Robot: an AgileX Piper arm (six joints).
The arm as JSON. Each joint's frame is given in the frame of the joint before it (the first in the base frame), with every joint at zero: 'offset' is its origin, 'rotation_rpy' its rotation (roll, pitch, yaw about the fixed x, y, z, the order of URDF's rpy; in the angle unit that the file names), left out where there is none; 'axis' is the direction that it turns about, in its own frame. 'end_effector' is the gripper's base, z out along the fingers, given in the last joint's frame.
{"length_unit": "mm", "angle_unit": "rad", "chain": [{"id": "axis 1", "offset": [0.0, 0.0, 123.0], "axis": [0.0, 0.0, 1.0]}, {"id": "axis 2", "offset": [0.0, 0.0, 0.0], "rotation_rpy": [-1.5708, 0.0, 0.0], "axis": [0.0, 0.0, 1.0]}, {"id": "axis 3", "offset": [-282.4, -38.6, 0.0], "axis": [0.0, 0.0, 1.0]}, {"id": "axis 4", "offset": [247.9, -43.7, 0.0], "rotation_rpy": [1.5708, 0.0, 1.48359], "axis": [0.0, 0.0, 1.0]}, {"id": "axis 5", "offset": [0.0, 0.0, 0.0], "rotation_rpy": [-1.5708, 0.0, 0.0], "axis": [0.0, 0.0, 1.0]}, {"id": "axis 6", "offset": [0.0, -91.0, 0.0], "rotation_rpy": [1.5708, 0.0, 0.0], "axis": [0.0, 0.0, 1.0]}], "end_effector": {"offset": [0.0, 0.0, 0.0]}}
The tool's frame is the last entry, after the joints.
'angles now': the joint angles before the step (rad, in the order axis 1, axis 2, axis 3, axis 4, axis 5, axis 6). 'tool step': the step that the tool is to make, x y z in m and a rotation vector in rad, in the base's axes. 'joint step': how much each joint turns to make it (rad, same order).
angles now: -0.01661, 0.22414, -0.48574, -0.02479, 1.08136, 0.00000
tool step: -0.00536, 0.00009, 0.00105, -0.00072, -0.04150, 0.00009
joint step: 0.00007, -0.03844, 0.00078, -0.00006, -0.00384, 0.00008
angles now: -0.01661, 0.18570, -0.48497, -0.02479, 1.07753, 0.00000
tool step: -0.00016, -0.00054, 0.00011, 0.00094, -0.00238, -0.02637
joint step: -0.02681, -0.00112, 0.00000, 0.00110, -0.00124, 0.00000
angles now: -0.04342, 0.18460, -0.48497, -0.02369, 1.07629, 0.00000
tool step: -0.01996, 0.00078, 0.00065, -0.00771, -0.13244, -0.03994
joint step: -0.04031, -0.13694, 0.00418, 0.00076, 0.00011, 0.00004
